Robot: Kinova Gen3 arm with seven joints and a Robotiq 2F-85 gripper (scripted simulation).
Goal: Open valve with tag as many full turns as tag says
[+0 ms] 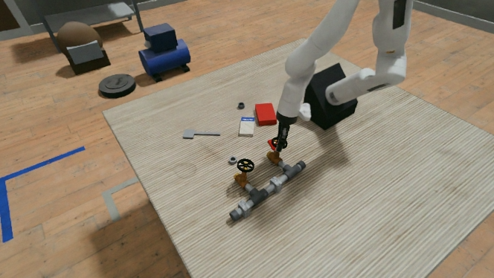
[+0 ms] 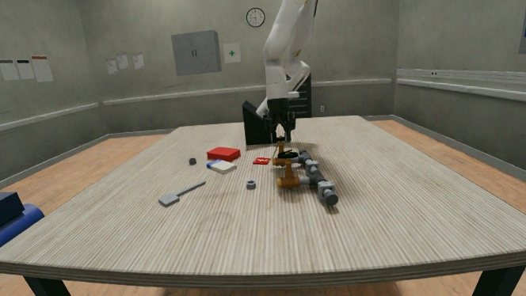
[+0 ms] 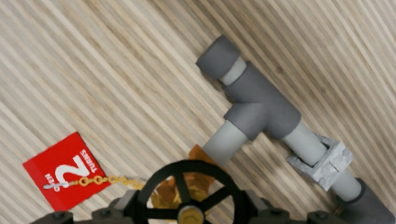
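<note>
Right now the red tag is 70 mm behind my hand, 80 mm to the right of it and 100 mm below it. Round my hand: nut 130 mm ahead, 120 mm to the right, 100 mm below; red box 150 mm behind, 230 mm to the right, 90 mm below; grey flat tool 150 mm ahead, 340 mm to the right, 100 mm below.
</note>
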